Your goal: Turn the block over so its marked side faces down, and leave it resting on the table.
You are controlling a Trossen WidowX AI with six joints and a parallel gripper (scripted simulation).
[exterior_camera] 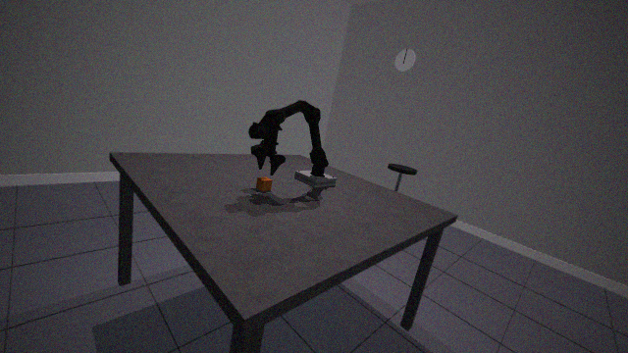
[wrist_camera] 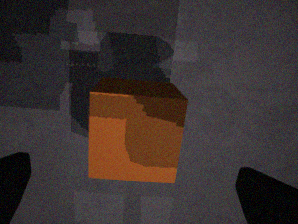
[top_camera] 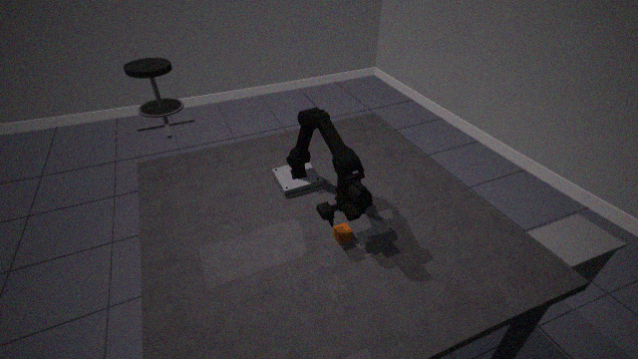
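My gripper tip is 10 mm past the orange block and 60 mm above it.
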